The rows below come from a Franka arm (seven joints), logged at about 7 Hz.
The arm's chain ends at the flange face. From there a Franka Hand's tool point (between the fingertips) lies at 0.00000 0.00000 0.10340 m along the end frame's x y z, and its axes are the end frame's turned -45 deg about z.
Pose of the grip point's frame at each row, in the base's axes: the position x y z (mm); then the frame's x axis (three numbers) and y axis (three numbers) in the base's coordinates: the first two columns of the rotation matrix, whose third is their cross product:
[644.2 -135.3 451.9 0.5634 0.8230 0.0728 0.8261 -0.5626 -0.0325]
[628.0 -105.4 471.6 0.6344 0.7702 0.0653 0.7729 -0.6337 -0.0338]
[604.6 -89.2 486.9 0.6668 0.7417 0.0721 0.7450 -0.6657 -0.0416]
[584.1 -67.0 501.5 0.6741 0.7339 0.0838 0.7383 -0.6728 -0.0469]
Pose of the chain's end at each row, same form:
[642.7 -143.4 555.0 0.9825 0.1841 0.0285 0.1858 -0.9798 -0.0745]
[626.4 -112.8 574.7 0.9951 0.0965 0.0223 0.0979 -0.9927 -0.0701]
[602.8 -97.6 589.9 0.9983 0.0537 0.0216 0.0553 -0.9952 -0.0804]
[581.8 -76.7 604.4 0.9987 0.0432 0.0261 0.0454 -0.9947 -0.0924]

